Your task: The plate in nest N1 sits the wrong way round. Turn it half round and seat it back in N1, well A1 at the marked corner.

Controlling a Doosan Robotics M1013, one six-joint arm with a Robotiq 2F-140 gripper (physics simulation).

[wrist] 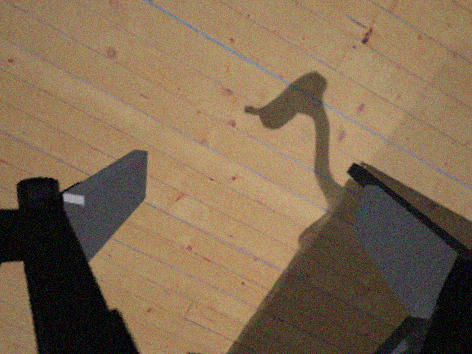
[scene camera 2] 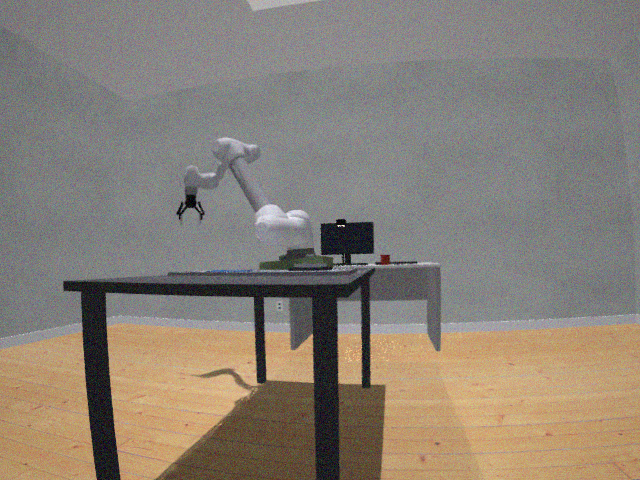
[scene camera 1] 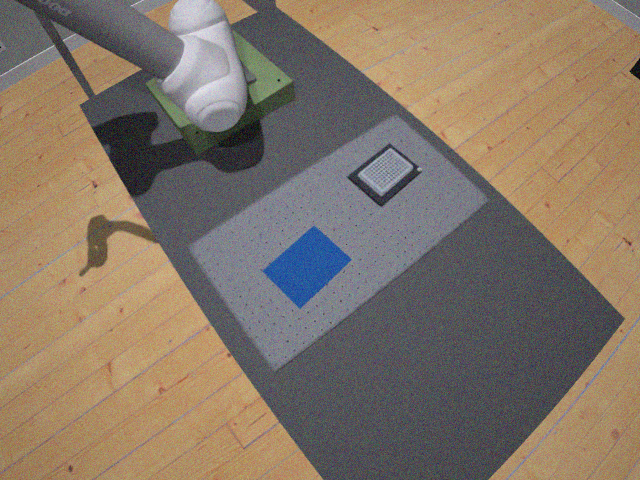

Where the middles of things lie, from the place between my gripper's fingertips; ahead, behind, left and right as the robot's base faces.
Scene:
The blue rectangle [scene camera 1: 302, 270] is 850 mm ahead of my hand, 820 mm to the left of it and 300 mm below it. The rest, counted from my hand: white well plate [scene camera 1: 387, 170] 1130 mm to the left, 740 mm ahead, 280 mm below.

